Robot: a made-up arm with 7 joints. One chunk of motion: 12 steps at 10 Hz.
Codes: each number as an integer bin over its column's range. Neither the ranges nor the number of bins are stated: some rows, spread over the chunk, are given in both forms.
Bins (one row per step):
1: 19 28 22 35 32 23 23
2: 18 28 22 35 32 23 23
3: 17 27 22 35 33 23 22
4: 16 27 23 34 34 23 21
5: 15 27 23 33 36 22 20
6: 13 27 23 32 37 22 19
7: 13 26 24 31 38 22 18
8: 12 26 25 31 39 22 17
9: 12 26 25 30 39 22 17
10: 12 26 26 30 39 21 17
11: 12 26 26 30 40 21 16
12: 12 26 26 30 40 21 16
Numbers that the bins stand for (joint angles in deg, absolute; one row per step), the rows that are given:
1: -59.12 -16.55 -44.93 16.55 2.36 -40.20 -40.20
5: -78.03 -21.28 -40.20 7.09 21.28 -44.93 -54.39
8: -92.22 -26.01 -30.74 -2.36 35.47 -44.93 -68.57
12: -92.22 -26.01 -26.01 -7.09 40.20 -49.66 -73.30
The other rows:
2: -63.84 -16.55 -44.93 16.55 2.36 -40.20 -40.20
3: -68.57 -21.28 -44.93 16.55 7.09 -40.20 -44.93
4: -73.30 -21.28 -40.20 11.82 11.82 -40.20 -49.66
6: -87.49 -21.28 -40.20 2.36 26.01 -44.93 -59.12
7: -87.49 -26.01 -35.47 -2.36 30.74 -44.93 -63.84
9: -92.22 -26.01 -30.74 -7.09 35.47 -44.93 -68.57
10: -92.22 -26.01 -26.01 -7.09 35.47 -49.66 -68.57
11: -92.22 -26.01 -26.01 -7.09 40.20 -49.66 -73.30

